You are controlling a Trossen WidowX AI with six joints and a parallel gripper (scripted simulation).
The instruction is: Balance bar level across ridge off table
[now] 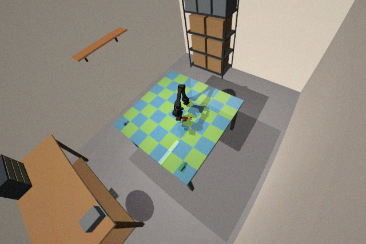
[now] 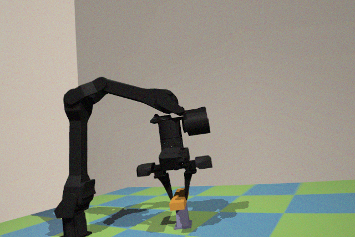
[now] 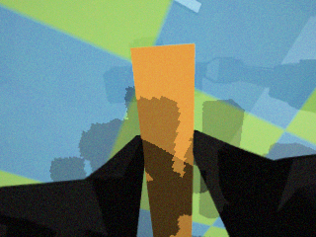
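Right now my gripper tip is 10 mm past the orange bar and 30 mm to the right of it. Round my gripper tip: small dark block: 470 mm ahead, 620 mm to the right, 50 mm below; small green block: 470 mm ahead, 380 mm to the left, 50 mm below.
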